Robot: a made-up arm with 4 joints. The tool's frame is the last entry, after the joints. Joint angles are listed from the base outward. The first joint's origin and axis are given. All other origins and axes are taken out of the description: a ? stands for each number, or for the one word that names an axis. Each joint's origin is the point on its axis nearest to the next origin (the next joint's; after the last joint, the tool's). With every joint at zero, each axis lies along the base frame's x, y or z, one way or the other. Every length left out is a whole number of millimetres.
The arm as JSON. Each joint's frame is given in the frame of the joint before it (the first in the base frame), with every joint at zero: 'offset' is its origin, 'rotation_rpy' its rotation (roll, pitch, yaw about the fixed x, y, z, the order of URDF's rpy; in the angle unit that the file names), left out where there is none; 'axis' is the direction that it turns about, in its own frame. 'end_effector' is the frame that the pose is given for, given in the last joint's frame.
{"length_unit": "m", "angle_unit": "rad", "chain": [
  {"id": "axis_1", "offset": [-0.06, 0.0, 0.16], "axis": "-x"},
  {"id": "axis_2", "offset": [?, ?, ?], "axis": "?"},
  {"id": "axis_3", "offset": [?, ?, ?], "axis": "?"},
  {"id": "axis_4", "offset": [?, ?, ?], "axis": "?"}
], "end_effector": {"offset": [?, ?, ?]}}
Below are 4 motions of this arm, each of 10 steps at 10 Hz.
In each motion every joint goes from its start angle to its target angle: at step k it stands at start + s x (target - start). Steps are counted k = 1, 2, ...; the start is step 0. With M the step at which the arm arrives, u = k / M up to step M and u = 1 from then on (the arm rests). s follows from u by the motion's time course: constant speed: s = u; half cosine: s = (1 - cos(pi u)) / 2; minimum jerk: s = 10 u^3 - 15 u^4 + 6 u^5.
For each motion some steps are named. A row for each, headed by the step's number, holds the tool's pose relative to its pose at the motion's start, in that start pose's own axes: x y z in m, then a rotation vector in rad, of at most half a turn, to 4 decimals.
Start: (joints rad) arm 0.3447 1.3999 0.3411 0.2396
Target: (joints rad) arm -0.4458 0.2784 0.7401 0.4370
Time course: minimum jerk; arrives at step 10
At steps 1, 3, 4, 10:
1: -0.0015 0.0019 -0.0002 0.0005 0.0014 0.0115
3: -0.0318 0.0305 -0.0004 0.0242 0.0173 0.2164
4: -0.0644 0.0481 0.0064 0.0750 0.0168 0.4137
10: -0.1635 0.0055 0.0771 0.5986 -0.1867 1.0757

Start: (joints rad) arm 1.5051 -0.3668 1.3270 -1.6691
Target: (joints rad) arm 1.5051 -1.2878 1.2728 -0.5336
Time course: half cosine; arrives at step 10
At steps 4, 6, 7, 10:
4: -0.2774 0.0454 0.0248 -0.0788 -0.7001 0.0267
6: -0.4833 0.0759 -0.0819 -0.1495 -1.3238 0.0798
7: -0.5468 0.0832 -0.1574 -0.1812 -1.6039 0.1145
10: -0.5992 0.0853 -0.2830 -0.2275 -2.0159 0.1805

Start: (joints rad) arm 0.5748 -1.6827 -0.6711 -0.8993
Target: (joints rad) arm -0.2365 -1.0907 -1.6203 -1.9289
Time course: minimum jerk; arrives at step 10
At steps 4, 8, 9, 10:
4: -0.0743 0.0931 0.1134 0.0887 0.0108 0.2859
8: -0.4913 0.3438 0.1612 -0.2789 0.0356 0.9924
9: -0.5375 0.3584 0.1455 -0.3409 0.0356 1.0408
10: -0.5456 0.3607 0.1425 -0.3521 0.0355 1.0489

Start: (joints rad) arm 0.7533 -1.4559 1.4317 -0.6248
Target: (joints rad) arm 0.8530 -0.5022 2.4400 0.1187
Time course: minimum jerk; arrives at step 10
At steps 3, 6, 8, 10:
3: 0.0015 -0.0203 -0.0669 -0.1450 0.0354 -0.0833
6: -0.0782 -0.0665 -0.2514 -0.7052 0.1518 -0.0656
8: -0.1555 -0.0909 -0.3107 -0.9732 0.2124 0.1169
10: -0.1749 -0.0972 -0.3194 -1.0262 0.2263 0.1729

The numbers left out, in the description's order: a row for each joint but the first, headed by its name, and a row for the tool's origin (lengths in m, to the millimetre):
axis_2: xyz 0.0 0.05 0.15, axis -z
axis_3: xyz 0.21 0.05 0.0, axis -x
axis_4: xyz 0.0 0.12 -0.32, axis -y
tool: xyz 0.06 0.0 0.28

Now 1 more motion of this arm.
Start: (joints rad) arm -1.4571 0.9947 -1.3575 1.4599
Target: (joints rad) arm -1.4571 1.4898 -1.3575 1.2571
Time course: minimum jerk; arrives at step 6
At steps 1, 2, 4, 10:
1: 0.0016 0.0002 -0.0058 -0.0037 -0.0100 -0.0004
2: 0.0109 0.0009 -0.0333 -0.0218 -0.0590 -0.0029
4: 0.0579 -0.0006 -0.1140 -0.0810 -0.2222 -0.0157
10: 0.0802 -0.0025 -0.1381 -0.1018 -0.2813 -0.0219

